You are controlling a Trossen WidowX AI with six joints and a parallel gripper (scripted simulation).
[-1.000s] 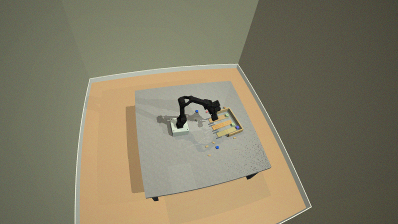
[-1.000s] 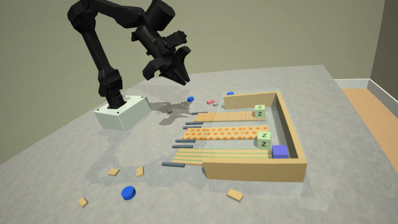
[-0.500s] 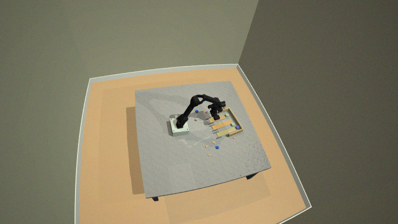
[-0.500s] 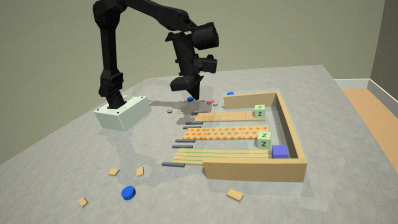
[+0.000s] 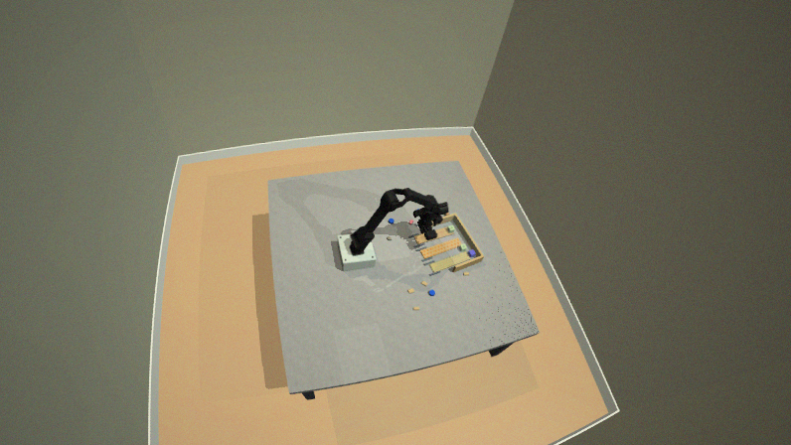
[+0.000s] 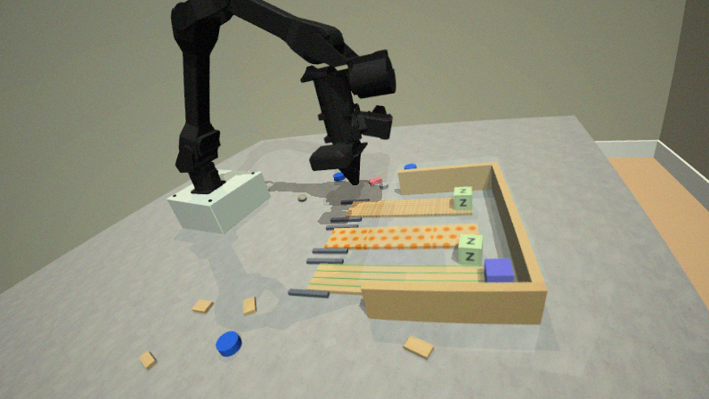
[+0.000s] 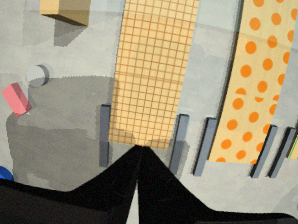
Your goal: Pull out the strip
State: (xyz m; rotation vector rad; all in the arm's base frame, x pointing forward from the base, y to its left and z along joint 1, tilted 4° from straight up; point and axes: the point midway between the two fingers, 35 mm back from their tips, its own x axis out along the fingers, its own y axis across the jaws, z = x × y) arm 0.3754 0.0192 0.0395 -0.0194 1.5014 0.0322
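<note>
Right now my gripper tip is 90 mm short of the tan grid-patterned strip and 60 mm above it. Also, from my gripper tip: pink piece 120 mm to the left, 50 mm below, 10 mm behind; pebble 170 mm behind, 50 mm to the left, 50 mm below.
</note>
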